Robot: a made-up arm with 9 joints. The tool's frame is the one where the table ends. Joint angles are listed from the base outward.
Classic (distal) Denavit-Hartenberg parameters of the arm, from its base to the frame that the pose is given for. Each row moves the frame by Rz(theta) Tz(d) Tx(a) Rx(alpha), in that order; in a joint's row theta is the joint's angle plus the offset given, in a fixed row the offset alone. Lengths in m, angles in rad.
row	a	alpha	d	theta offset
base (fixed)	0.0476	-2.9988	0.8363	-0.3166
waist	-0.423	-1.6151	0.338	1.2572
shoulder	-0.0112	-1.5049	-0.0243	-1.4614
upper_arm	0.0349	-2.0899	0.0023	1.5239
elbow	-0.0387	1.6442	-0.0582	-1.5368
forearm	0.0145	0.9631	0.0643	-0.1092
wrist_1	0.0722	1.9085	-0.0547	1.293
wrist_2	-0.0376	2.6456	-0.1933	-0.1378
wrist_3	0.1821	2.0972	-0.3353	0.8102
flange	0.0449	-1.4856	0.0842	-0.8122
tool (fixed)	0	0	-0.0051	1.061
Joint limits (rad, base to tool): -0.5..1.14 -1.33..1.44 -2..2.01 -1.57..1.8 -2.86..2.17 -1.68..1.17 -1.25..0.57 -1.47..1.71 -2.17..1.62
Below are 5 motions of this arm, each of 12 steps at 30 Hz.
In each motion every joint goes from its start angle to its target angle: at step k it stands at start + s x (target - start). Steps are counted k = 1, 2, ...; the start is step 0. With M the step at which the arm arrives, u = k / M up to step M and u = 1 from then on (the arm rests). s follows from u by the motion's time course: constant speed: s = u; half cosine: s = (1 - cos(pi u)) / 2; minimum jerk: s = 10 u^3 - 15 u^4 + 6 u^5.
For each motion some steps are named. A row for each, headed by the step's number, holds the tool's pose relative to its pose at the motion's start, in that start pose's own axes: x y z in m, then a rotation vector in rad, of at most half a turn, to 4 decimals.
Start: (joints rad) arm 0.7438 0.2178 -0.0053 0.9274 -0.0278 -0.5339 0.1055 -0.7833 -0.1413
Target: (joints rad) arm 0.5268 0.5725 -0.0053 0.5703 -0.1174 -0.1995 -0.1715 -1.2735 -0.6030
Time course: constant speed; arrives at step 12
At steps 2, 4, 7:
2: 0.0002 0.0281 0.0483 -0.0727 0.0096 0.0215
4: 0.0007 0.0615 0.0937 -0.1445 0.0125 0.0510
7: -0.0005 0.1204 0.1548 -0.2495 0.0059 0.1108

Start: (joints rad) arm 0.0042 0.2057 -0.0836 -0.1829 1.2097 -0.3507 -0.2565 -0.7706 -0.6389
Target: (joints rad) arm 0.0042 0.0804 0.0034 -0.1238 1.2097 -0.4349 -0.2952 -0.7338 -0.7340
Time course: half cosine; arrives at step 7
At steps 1, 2, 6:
1: -0.0010 -0.0014 -0.0022 0.0112 0.0016 -0.0032
2: -0.0037 -0.0053 -0.0083 0.0427 0.0061 -0.0120
6: -0.0182 -0.0234 -0.0431 0.2148 0.0282 -0.0536

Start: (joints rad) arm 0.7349 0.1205 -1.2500 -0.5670 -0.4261 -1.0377 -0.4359 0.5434 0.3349
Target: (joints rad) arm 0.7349 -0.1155 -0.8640 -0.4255 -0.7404 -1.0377 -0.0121 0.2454 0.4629
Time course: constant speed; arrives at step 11
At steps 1, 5, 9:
1: 0.0000 -0.0016 -0.0072 -0.0171 -0.1191 -0.0259
5: 0.0075 -0.0050 -0.0475 -0.0448 -0.5894 -0.1444
9: 0.0358 -0.0018 -0.1009 -0.0014 -1.0415 -0.2886

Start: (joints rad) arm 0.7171 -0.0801 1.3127 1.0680 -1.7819 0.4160 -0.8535 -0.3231 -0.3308
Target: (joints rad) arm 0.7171 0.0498 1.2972 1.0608 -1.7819 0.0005 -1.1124 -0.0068 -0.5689
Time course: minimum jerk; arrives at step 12
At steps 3, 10, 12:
3: 0.0199 -0.0060 0.0006 0.0216 0.0612 0.0485
10: 0.1816 -0.0111 -0.0124 0.1037 0.6031 0.4036
12: 0.1878 -0.0098 -0.0136 0.1031 0.6263 0.4161

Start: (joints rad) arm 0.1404 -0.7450 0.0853 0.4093 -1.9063 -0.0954 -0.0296 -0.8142 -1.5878
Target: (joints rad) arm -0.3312 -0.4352 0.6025 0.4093 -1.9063 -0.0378 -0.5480 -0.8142 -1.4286
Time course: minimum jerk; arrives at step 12
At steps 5, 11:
5: 0.0017 0.1027 0.0655 -0.2364 0.2387 -0.1905
11: 0.1027 0.2768 0.0940 -0.6332 0.7689 -0.5143

